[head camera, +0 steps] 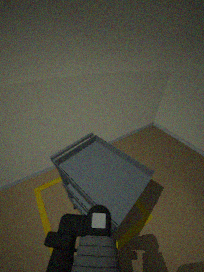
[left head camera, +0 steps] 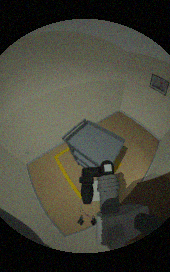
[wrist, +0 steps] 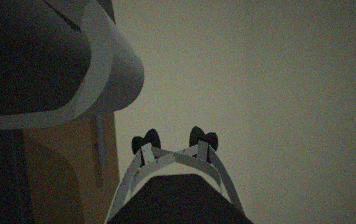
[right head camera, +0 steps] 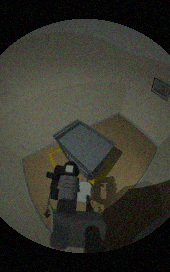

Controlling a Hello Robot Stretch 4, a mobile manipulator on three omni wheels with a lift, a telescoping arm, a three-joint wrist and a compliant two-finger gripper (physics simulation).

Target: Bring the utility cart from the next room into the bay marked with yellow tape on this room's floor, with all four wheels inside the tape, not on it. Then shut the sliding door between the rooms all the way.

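Places are measured from the robot's base along level axes (x ahead, y left, z up), in millimetres.
Pixels of known places: gripper, fingertip midpoint: [left head camera: 86, 224] [wrist: 174, 140]; robot's base at its link origin: [left head camera: 93, 189] [right head camera: 81, 190].
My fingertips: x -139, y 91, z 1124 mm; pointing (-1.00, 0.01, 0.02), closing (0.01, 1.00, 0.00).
Observation:
Ahead of a thing's pixels: the offset from my fingertips to its top centre. "spot": to the spot under its first point.
The grey utility cart @[spot: 691 mm ahead, 106 mm right, 358 mm down] [head camera: 102, 177] [left head camera: 97, 142] [right head camera: 86, 147] stands over part of the yellow tape bay [head camera: 43, 215] [left head camera: 68, 176], turned askew to it. Tape shows at its left and in shadow at its right. Its wheels are mostly hidden, so their places relative to the tape cannot be told. My gripper [wrist: 174, 140] [left head camera: 87, 220] is open and empty, apart from the cart, below and left of it in the left head view. A brown panel [wrist: 55, 150], apparently the sliding door, has a grey upright bar in the wrist view; how far it is shut cannot be told.
Pale walls meet in a corner [head camera: 153, 123] behind the cart, with a grey baseboard. A framed picture [left head camera: 160, 84] [right head camera: 161, 88] hangs on the right wall. A dark brown surface @[spot: 103 mm back, 790 mm right, 331 mm down] [left head camera: 156, 195] [right head camera: 145, 210] lies at lower right. My arm [head camera: 95, 255] covers the near floor.

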